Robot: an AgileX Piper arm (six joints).
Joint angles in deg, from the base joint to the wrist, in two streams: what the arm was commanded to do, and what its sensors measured. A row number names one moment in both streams.
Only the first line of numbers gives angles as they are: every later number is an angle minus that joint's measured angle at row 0.
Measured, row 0:
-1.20 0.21 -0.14 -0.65 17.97 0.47
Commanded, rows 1 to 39:
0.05 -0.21 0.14 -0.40 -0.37 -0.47
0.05 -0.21 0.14 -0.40 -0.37 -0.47
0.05 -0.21 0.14 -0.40 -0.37 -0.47
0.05 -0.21 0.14 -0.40 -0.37 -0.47
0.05 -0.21 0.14 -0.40 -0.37 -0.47
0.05 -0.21 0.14 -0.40 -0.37 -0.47
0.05 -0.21 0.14 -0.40 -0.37 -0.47
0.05 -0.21 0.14 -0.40 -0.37 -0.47
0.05 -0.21 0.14 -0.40 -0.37 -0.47
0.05 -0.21 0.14 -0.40 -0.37 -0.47
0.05 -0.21 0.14 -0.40 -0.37 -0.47
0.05 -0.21 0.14 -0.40 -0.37 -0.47
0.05 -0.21 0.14 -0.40 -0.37 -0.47
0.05 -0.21 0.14 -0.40 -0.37 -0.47
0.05 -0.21 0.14 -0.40 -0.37 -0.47
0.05 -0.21 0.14 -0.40 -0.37 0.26
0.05 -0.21 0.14 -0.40 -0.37 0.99
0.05 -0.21 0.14 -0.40 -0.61 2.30
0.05 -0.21 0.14 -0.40 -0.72 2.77
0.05 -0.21 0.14 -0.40 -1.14 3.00
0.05 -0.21 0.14 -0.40 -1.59 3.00
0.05 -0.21 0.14 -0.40 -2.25 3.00
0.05 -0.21 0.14 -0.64 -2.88 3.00
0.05 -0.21 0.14 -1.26 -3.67 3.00
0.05 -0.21 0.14 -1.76 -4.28 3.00
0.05 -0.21 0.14 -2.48 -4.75 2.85
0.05 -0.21 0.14 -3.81 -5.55 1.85
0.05 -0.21 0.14 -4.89 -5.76 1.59
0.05 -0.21 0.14 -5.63 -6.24 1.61
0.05 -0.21 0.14 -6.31 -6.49 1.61
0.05 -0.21 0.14 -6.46 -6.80 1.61
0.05 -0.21 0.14 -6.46 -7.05 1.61
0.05 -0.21 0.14 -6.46 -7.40 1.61
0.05 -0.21 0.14 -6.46 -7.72 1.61
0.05 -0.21 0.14 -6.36 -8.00 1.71
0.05 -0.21 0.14 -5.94 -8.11 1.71
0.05 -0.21 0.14 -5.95 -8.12 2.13
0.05 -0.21 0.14 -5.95 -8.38 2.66
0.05 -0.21 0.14 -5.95 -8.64 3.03
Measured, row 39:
0.00 0.00 0.00 -5.52 -7.06 2.07
